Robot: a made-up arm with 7 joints. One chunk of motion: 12 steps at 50 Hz.
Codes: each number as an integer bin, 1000 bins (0 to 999) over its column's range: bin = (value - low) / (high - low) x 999, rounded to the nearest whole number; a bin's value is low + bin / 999 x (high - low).
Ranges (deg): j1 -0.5..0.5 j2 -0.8..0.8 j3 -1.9..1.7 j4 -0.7..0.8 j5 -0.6..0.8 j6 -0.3..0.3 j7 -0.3..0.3
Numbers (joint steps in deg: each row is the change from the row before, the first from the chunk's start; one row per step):
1: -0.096 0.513 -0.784 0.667 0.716 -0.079 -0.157
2: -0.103 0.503 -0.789 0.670 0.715 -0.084 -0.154
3: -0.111 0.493 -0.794 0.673 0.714 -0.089 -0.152
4: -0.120 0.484 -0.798 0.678 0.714 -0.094 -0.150
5: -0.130 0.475 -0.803 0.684 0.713 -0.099 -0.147
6: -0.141 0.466 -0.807 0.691 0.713 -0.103 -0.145
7: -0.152 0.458 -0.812 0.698 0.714 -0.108 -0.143
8: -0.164 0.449 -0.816 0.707 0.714 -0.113 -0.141
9: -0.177 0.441 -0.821 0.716 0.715 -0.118 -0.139
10: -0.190 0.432 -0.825 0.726 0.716 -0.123 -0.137
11: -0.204 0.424 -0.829 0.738 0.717 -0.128 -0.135
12: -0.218 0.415 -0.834 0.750 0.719 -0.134 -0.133
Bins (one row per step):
1: 404 820 310 910 939 368 238
2: 397 814 308 912 938 360 243
3: 389 807 307 914 938 351 246
4: 380 802 306 918 938 343 250
5: 370 796 304 922 937 335 255
6: 359 790 303 926 937 328 258
7: 348 785 302 931 938 320 261
8: 336 780 301 937 938 311 265
9: 323 775 299 943 938 303 268
10: 310 769 298 950 939 295 271
11: 296 764 297 958 940 286 275
12: 282 759 296 966 941 276 278

